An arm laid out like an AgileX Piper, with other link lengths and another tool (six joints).
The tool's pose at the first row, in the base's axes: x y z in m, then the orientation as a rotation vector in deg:
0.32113 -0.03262 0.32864 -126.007 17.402 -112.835
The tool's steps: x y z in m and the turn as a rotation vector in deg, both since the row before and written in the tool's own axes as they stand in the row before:
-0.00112 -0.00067 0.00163 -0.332 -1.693 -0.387
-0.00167 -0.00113 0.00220 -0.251 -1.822 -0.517
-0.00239 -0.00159 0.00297 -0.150 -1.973 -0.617
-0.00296 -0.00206 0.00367 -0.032 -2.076 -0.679
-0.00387 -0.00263 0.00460 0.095 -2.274 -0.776
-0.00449 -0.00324 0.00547 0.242 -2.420 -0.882
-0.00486 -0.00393 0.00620 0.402 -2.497 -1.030
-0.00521 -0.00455 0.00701 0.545 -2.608 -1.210
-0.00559 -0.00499 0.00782 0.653 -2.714 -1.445
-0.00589 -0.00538 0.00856 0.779 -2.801 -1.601
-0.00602 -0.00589 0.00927 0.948 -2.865 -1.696
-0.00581 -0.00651 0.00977 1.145 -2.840 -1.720
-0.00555 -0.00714 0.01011 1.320 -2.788 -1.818
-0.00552 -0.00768 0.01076 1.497 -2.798 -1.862
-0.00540 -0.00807 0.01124 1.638 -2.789 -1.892
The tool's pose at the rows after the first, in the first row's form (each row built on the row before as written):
0.32266 -0.03169 0.32756 -127.978 17.111 -111.148
0.32466 -0.03018 0.32594 -130.066 16.576 -109.318
0.32726 -0.02804 0.32354 -132.252 15.803 -107.290
0.33035 -0.02531 0.32046 -134.450 14.823 -105.091
0.33401 -0.02181 0.31629 -136.741 13.578 -102.610
0.33815 -0.01756 0.31125 -139.055 12.045 -99.898
0.34260 -0.01252 0.30557 -141.330 10.173 -97.046
0.34735 -0.00676 0.29915 -143.603 7.937 -94.018
0.35228 -0.00044 0.29186 -145.899 5.300 -90.840
0.35723 0.00636 0.28372 -148.128 2.348 -87.488
0.36213 0.01373 0.27486 -150.192 -0.868 -83.946
0.36685 0.02174 0.26564 -151.957 -4.253 -80.296
0.37121 0.03041 0.25616 -153.434 -7.871 -76.606
0.37524 0.03971 0.24604 -154.634 -11.643 -72.780
0.37878 0.04948 0.23543 -155.557 -15.508 -68.856

